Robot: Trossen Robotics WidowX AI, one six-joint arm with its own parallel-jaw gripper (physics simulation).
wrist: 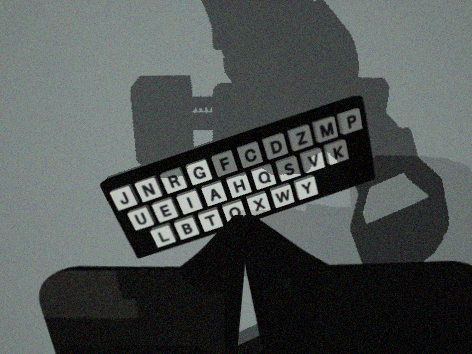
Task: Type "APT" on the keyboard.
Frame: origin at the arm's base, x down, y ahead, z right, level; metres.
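Seen in the pictures: gripper, fingertip midpoint: (243, 225).
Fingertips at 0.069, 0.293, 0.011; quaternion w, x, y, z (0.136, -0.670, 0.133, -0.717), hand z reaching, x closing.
Observation:
Pixels of each thing's top centre, then the offset from my fingertips to it, as dx, dy, dz. "spot": a spot on its surface instead. Level surfaces: height alone.
- black keyboard, surface spot: (355, 172) spot: +0.083, -0.039, +0.090
- P key, middle of its top: (351, 121) +0.078, +0.002, +0.094
- T key, middle of its top: (210, 220) +0.078, -0.029, -0.027
- O key, middle of its top: (234, 212) +0.078, -0.030, -0.008
- grey surface, its level: dx +0.094
The black keyboard (355, 172) lies tilted in the middle of the wrist view, its right end higher, with white letter keys in three rows. The A key (215, 194) is in the middle row, left of the H key. The P key (351, 121) is at the right end of the top row, in shadow. The T key (210, 220) is in the bottom row between B and O. My gripper (243, 225) is shut and empty. Its tips appear over the lower edge of the keyboard and cover the lower part of the O key (235, 211). Whether they touch it I cannot tell.
A grey surface (60, 125) surrounds the keyboard. The arm's dark shadow (290, 45) falls across the surface behind the keyboard and over its upper right keys. More shadow, with a lit gap in it, lies to the right of the keyboard.

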